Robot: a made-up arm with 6 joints. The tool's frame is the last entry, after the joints. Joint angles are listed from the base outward.
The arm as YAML. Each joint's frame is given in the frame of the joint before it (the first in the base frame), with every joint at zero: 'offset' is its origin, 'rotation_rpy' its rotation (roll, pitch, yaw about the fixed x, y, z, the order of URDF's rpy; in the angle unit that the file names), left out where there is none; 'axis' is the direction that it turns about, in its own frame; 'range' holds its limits. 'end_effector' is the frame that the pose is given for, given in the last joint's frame.
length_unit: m
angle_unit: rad
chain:
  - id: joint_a
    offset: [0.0, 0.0, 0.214]
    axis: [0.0, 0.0, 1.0]
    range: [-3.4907, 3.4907]
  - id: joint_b
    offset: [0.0, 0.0, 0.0]
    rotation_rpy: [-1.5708, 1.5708, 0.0]
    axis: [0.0, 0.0, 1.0]
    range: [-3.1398, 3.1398]
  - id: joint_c
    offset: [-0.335, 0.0, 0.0]
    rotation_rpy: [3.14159, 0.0, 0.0]
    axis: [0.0, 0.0, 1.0]
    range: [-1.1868, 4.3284]
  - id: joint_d
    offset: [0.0, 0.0, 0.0]
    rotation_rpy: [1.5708, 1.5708, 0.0]
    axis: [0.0, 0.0, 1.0]
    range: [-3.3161, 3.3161]
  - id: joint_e
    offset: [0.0, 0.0, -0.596]
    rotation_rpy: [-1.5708, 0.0, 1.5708]
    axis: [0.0, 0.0, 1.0]
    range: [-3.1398, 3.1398]
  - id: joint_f
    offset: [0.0, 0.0, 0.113]
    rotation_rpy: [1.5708, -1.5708, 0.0]
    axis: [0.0, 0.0, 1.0]
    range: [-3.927, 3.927]
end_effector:
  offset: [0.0, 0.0, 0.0]
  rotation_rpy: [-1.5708, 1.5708, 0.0]
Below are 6 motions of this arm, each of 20 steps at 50 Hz.
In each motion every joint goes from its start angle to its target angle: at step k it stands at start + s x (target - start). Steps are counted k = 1, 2, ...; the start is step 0. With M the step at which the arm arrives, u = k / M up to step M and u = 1 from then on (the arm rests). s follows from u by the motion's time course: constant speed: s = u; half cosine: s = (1 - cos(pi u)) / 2; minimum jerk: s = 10 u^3 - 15 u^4 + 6 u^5.
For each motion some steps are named. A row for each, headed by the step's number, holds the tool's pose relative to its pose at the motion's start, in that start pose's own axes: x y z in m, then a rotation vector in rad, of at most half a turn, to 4 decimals.
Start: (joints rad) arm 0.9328 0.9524 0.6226 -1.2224 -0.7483 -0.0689
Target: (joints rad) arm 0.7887 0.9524 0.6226 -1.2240 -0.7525 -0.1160
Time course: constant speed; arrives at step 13
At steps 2, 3, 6, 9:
2: -0.0120 -0.0056 0.0119 0.0176 -0.0190 0.0012
3: -0.0181 -0.0084 0.0177 0.0263 -0.0285 0.0018
6: -0.0367 -0.0171 0.0347 0.0527 -0.0571 0.0040
9: -0.0557 -0.0261 0.0511 0.0790 -0.0856 0.0065

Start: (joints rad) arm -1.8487 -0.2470 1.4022 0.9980 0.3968 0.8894
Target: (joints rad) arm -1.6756 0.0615 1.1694 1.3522 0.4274 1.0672
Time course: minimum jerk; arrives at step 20
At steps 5, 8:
5: -0.0033 0.0412 0.0133 -0.0174 -0.0228 0.0528
8: -0.0146 0.1238 0.0472 -0.0504 -0.0816 0.1567

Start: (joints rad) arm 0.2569 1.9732 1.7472 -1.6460 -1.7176 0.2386
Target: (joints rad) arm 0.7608 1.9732 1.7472 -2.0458 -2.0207 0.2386
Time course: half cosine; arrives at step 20
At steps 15, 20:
15: 0.4018 -0.0322 -0.0460 0.0333 0.5839 0.4113
20: 0.4666 -0.0356 -0.0722 0.0466 0.6792 0.4850

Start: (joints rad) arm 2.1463 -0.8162 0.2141 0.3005 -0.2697 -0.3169
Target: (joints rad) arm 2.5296 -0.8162 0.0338 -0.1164 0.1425 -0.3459
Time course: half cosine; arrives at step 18
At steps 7, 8, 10, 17, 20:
7: 0.0219 0.0072 -0.0583 0.2318 -0.0478 0.1500
8: 0.0265 0.0113 -0.0733 0.2932 -0.0594 0.1833
10: 0.0346 0.0225 -0.1041 0.4219 -0.0819 0.2450
17: 0.0441 0.0616 -0.1729 0.7305 -0.1245 0.3510
20: 0.0442 0.0624 -0.1742 0.7364 -0.1251 0.3524

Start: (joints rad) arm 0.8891 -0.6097 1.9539 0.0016 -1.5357 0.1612
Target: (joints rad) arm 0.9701 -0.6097 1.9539 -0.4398 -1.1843 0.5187
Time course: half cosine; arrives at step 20
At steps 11, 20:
11: 0.0316 -0.0265 -0.0104 -0.1276 -0.2712 0.2098
20: 0.0537 -0.0403 -0.0173 -0.1793 -0.4932 0.3171

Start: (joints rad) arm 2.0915 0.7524 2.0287 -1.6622 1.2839 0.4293
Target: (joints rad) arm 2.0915 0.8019 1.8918 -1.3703 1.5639 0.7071
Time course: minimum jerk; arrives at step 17
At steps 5, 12, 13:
5: 0.0053 -0.0202 -0.0022 -0.0829 -0.0567 0.0128
12: 0.0267 -0.1084 -0.0050 -0.4299 -0.3108 0.0660
13: 0.0286 -0.1167 -0.0047 -0.4614 -0.3357 0.0708

